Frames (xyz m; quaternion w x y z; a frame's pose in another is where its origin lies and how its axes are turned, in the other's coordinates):
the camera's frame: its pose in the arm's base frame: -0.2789 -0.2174 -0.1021 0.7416 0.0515 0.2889 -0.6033
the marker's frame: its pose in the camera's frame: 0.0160 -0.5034 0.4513 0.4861 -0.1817 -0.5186 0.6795
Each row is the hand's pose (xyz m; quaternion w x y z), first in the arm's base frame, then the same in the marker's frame.
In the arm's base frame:
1: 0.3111 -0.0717 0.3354 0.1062 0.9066 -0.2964 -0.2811
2: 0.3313 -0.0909 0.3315 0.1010 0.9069 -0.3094 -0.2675
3: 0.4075 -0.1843 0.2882 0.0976 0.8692 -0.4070 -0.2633
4: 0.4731 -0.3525 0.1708 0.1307 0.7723 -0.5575 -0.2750
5: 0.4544 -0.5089 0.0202 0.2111 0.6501 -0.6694 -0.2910
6: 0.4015 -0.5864 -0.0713 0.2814 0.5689 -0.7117 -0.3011
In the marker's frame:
1: 0.9751 0.0919 -0.2645 0.1226 -0.7490 0.4083 0.5072
2: 0.9812 0.0715 -0.2829 0.1221 -0.7474 0.4244 0.4963
3: 0.9873 -0.0079 -0.3832 0.0992 -0.6892 0.5077 0.5073
4: 0.9305 -0.1051 -0.5668 0.0238 -0.5691 0.6165 0.5436
5: 0.8028 -0.1458 -0.7387 0.0938 0.4445 -0.6744 -0.5821
6: 0.6998 -0.1416 -0.8196 0.1823 0.3732 -0.6803 -0.6039

